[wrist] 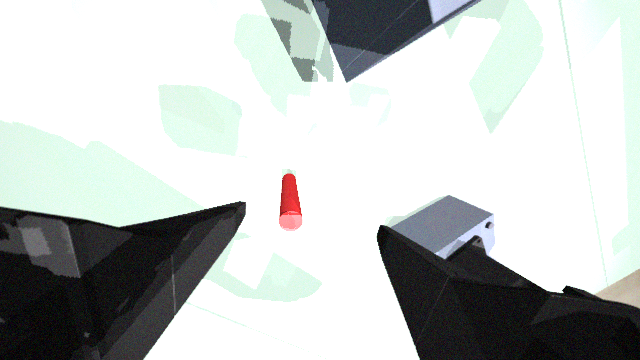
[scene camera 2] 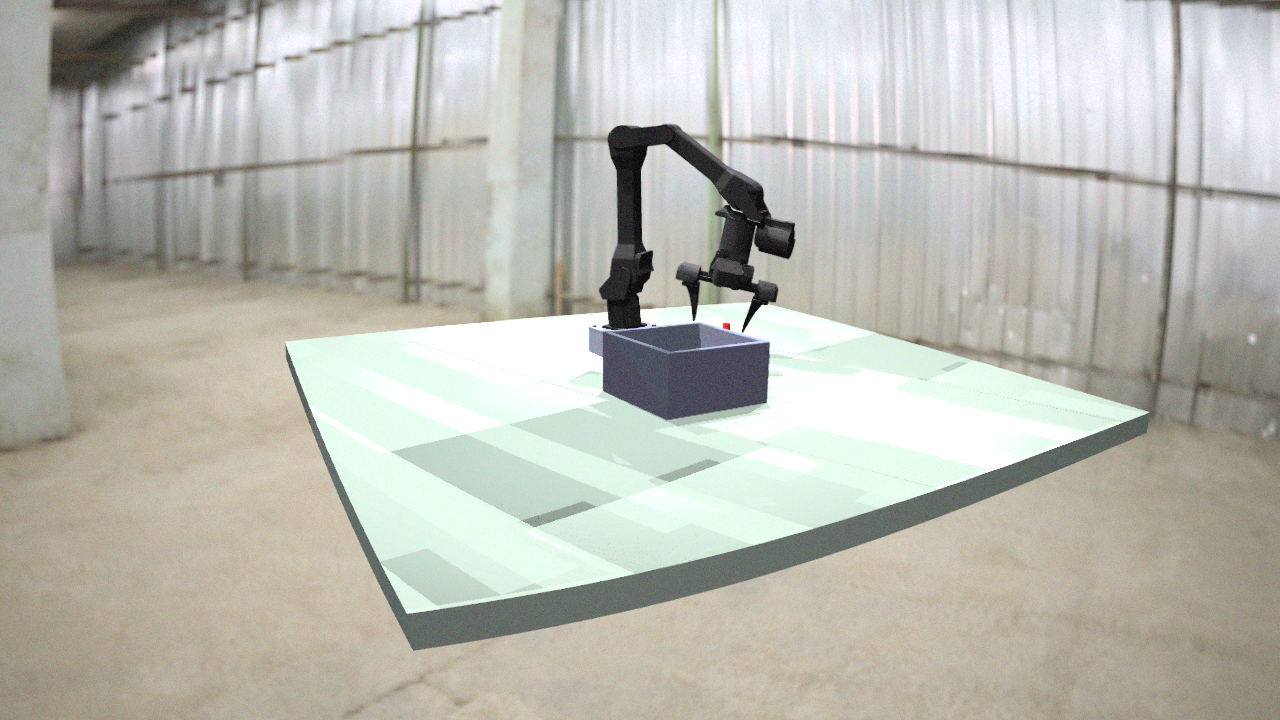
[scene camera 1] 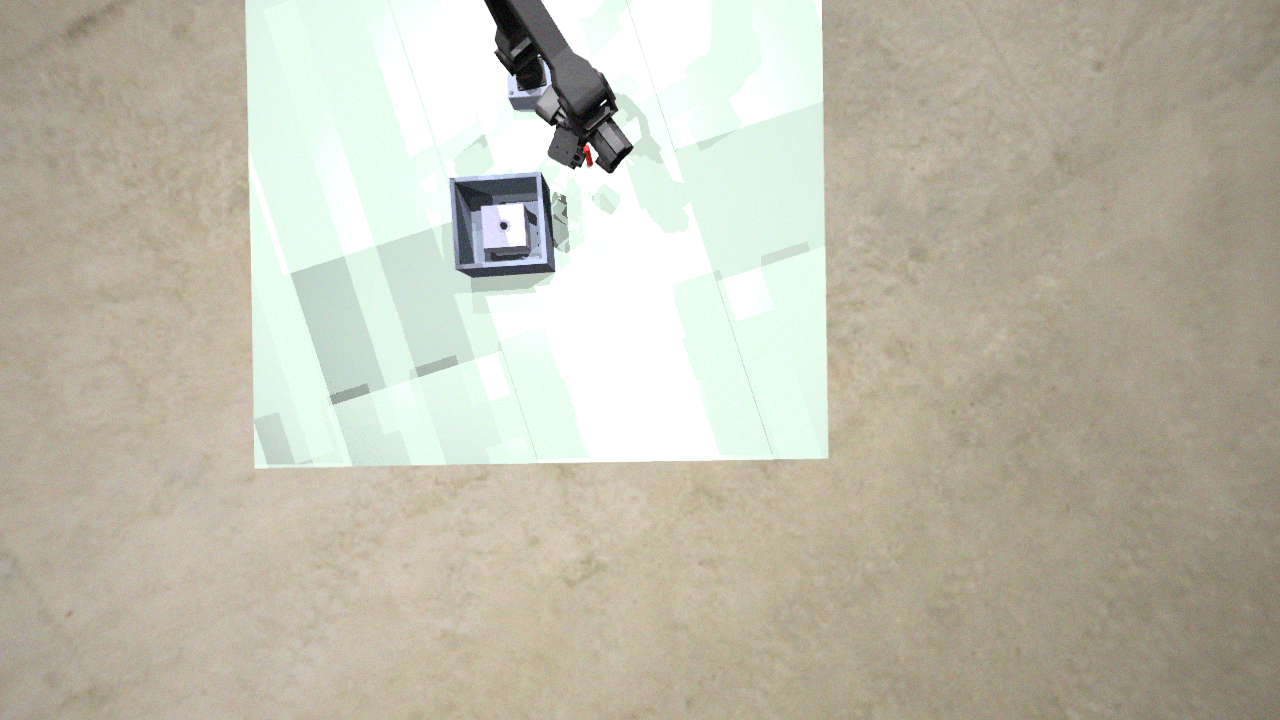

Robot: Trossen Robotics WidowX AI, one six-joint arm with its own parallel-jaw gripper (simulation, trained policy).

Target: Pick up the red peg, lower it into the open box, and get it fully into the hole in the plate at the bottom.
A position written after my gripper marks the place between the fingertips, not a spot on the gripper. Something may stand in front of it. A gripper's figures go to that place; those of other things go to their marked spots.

Scene:
My gripper (wrist: 313,220) is 0.11 m from the lens. A red peg (wrist: 290,218): 0.10 m from the lens.

